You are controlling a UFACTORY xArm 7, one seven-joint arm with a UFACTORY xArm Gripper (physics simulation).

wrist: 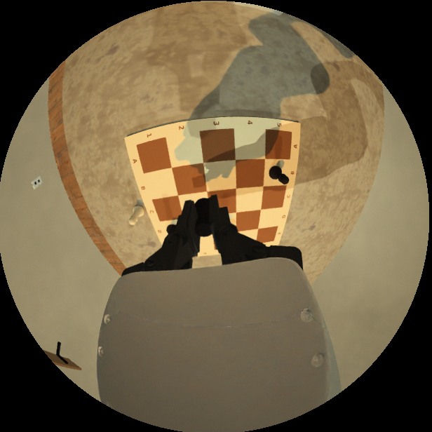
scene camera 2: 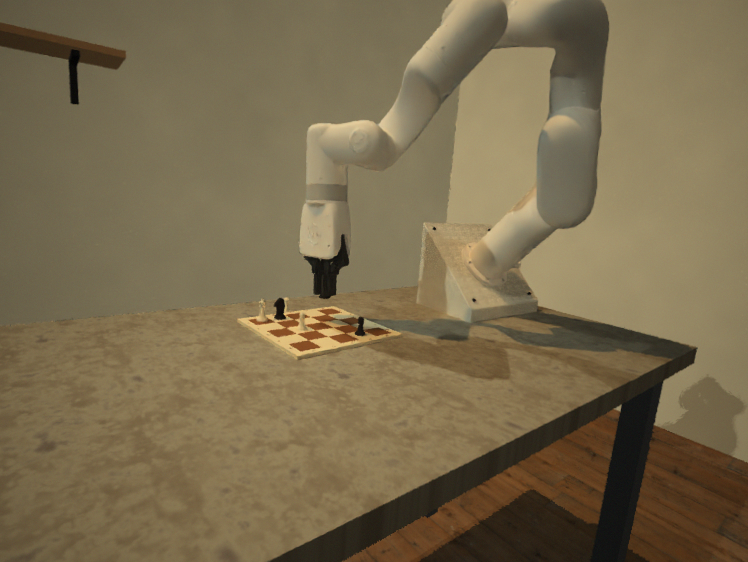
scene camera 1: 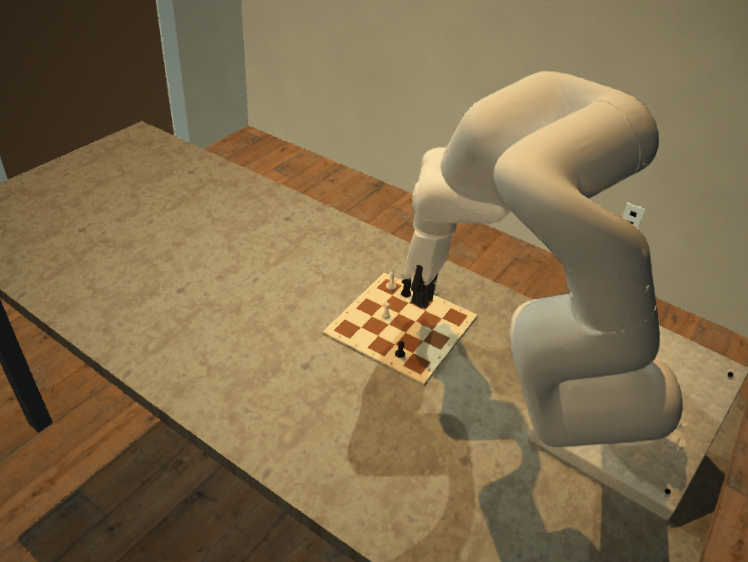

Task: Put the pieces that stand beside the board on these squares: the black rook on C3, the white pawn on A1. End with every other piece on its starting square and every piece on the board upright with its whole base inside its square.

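Seen in the pictures: gripper, fingertip midpoint: [scene camera 2: 324, 294] [scene camera 1: 422, 301]; arm's base at its link origin: [scene camera 2: 483, 265].
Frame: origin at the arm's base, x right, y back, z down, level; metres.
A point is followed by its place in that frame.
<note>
My gripper [scene camera 1: 422, 299] @[x 0.010, y -0.413, z 0.047 m] [scene camera 2: 325, 294] @[x 0.010, y -0.413, z 0.047 m] [wrist: 204, 210] points down above the board [scene camera 1: 347, 329] @[x -0.102, y -0.499, z 0.100 m] [scene camera 2: 305, 345] @[x -0.101, y -0.499, z 0.100 m] [wrist: 154, 155]. It is shut on the black rook [wrist: 203, 212], whose round dark end shows between the fingers in the wrist view. In that view the fingertips overlap the area just left of C3 [wrist: 225, 199]. The rook is hard to tell from the black fingers in the scene views. The white pawn [wrist: 136, 215] stands off the board beside the C row, on the 1 side. Square A1 is bare and brown.
On the board are a tall white piece [scene camera 1: 391, 282] @[x 0.050, y -0.516, z 0.085 m] [scene camera 2: 261, 310] @[x 0.050, y -0.521, z 0.079 m], a black knight [scene camera 1: 406, 288] @[x 0.054, y -0.480, z 0.082 m] [scene camera 2: 279, 308] @[x 0.053, y -0.485, z 0.079 m], a white piece [scene camera 1: 386, 311] @[x -0.024, y -0.468, z 0.086 m] [scene camera 2: 302, 322] @[x -0.025, y -0.472, z 0.086 m] near the middle, and a black piece [scene camera 1: 399, 349] @[x -0.087, y -0.387, z 0.085 m] [scene camera 2: 360, 326] @[x -0.086, y -0.389, z 0.084 m] [wrist: 276, 173] on B5. The knight is partly behind the left finger in the wrist view.
</note>
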